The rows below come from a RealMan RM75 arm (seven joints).
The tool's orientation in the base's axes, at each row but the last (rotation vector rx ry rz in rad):
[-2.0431 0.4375 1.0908]
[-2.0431 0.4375 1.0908]
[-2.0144 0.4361 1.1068]
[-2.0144 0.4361 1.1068]
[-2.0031 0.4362 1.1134]
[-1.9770 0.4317 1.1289]
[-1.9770 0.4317 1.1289]
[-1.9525 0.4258 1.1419]
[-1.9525 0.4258 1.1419]
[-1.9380 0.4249 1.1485]
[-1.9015 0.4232 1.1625]
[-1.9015 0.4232 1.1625]
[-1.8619 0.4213 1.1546]
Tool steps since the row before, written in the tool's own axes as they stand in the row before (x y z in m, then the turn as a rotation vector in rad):
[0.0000 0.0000 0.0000 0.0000 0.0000 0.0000]
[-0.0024 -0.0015 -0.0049 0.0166 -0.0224 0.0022]
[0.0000 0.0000 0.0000 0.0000 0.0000 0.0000]
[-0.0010 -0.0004 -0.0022 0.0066 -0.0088 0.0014]
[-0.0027 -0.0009 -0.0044 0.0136 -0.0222 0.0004]
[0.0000 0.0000 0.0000 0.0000 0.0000 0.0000]
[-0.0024 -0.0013 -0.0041 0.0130 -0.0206 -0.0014]
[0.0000 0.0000 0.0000 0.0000 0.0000 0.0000]
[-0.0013 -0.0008 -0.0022 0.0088 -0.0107 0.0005]
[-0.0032 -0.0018 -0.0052 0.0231 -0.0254 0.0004]
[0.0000 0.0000 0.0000 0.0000 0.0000 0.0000]
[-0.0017 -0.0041 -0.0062 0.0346 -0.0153 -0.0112]
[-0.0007 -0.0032 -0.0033 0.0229 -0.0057 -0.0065]
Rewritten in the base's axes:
[0.0000 0.0000 0.0000 0.0000 0.0000 0.0000]
[0.0022 -0.0029 0.0043 0.0218 0.0171 -0.0039]
[0.0000 0.0000 0.0000 0.0000 0.0000 0.0000]
[0.0009 -0.0015 0.0017 0.0083 0.0071 -0.0018]
[0.0015 -0.0030 0.0040 0.0210 0.0153 -0.0009]
[0.0000 0.0000 0.0000 0.0000 0.0000 0.0000]
[0.0018 -0.0026 0.0038 0.0207 0.0129 -0.0007]
[0.0000 0.0000 0.0000 0.0000 0.0000 0.0000]
[0.0011 -0.0014 0.0020 0.0112 0.0079 -0.0024]
[0.0024 -0.0034 0.0048 0.0281 0.0183 -0.0074]
[0.0000 0.0000 0.0000 0.0000 0.0000 0.0000]
[0.0053 -0.0028 0.0047 0.0339 0.0047 -0.0196]
[0.0036 -0.0010 0.0028 0.0190 0.0014 -0.0153]

